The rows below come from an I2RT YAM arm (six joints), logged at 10 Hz.
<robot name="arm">
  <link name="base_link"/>
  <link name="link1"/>
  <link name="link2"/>
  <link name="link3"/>
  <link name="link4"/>
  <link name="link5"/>
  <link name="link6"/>
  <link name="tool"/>
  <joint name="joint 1" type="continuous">
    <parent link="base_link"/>
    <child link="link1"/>
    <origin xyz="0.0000 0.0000 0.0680" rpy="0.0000 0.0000 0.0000"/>
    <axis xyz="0 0 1"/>
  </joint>
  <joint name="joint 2" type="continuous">
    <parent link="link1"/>
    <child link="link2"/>
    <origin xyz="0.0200 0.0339 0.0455" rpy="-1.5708 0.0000 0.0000"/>
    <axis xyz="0 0 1"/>
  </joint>
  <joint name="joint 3" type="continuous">
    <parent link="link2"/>
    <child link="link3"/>
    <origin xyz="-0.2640 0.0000 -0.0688" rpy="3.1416 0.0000 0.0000"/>
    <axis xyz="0 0 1"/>
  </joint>
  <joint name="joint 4" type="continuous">
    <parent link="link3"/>
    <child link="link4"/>
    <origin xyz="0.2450 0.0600 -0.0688" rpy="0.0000 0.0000 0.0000"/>
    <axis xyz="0 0 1"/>
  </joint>
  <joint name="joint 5" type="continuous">
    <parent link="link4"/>
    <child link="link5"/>
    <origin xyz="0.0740 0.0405 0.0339" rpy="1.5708 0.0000 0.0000"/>
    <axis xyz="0 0 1"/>
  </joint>
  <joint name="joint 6" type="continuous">
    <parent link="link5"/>
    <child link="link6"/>
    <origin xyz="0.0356 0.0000 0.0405" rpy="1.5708 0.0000 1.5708"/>
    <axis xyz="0 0 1"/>
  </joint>
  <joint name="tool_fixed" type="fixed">
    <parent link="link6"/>
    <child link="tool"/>
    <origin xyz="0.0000 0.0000 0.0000" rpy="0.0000 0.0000 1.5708"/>
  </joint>
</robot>
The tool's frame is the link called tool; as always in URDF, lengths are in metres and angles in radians. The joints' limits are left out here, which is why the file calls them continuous.
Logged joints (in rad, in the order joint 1, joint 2, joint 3, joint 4, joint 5, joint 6), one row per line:
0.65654 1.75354 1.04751 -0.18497 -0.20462 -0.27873
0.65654 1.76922 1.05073 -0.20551 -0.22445 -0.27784
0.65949 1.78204 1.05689 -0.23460 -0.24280 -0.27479
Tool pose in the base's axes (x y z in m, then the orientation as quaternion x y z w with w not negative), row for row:
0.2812 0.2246 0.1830 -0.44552 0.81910 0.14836 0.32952
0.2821 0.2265 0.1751 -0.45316 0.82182 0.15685 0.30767
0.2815 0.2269 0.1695 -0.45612 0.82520 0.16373 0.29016
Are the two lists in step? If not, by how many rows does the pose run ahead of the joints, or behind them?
The pose runs 1 row behind the joints: the pose in row i belongs to the joints in row i - 1.
